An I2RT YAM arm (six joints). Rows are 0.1 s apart.
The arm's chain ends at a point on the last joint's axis. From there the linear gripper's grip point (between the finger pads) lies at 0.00 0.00 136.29 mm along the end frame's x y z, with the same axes.
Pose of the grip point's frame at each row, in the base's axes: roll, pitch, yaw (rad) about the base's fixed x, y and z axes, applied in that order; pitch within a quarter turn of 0, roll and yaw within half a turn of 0; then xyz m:
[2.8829, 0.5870, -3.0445, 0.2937, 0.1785, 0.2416]
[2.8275, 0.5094, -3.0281, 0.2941, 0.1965, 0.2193]
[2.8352, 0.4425, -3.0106, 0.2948, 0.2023, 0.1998]
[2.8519, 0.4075, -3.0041, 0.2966, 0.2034, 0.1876]
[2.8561, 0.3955, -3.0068, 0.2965, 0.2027, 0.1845]
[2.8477, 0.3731, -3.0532, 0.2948, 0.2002, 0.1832]
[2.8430, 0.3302, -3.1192, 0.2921, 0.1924, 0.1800]
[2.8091, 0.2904, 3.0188, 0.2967, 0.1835, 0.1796]
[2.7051, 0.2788, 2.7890, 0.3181, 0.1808, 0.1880]
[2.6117, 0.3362, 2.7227, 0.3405, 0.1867, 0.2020]
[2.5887, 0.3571, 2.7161, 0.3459, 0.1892, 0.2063]
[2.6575, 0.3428, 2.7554, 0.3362, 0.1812, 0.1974]
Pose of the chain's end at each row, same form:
[2.8829, 0.5870, -3.0445, 0.2244, 0.1367, 0.3513]
[2.8275, 0.5094, -3.0281, 0.2361, 0.1475, 0.3325]
[2.8352, 0.4425, -3.0106, 0.2450, 0.1543, 0.3172]
[2.8519, 0.4075, -3.0041, 0.2507, 0.1577, 0.3075]
[2.8561, 0.3955, -3.0068, 0.2517, 0.1579, 0.3052]
[2.8477, 0.3731, -3.0532, 0.2509, 0.1567, 0.3047]
[2.8430, 0.3302, -3.1192, 0.2508, 0.1514, 0.3032]
[2.8091, 0.2904, 3.0188, 0.2546, 0.1439, 0.3030]
[2.7051, 0.2788, 2.7890, 0.2663, 0.1385, 0.3067]
[2.6117, 0.3362, 2.7227, 0.2770, 0.1395, 0.3130]
[2.5887, 0.3571, 2.7161, 0.2794, 0.1407, 0.3150]
[2.6575, 0.3428, 2.7554, 0.2747, 0.1377, 0.3110]

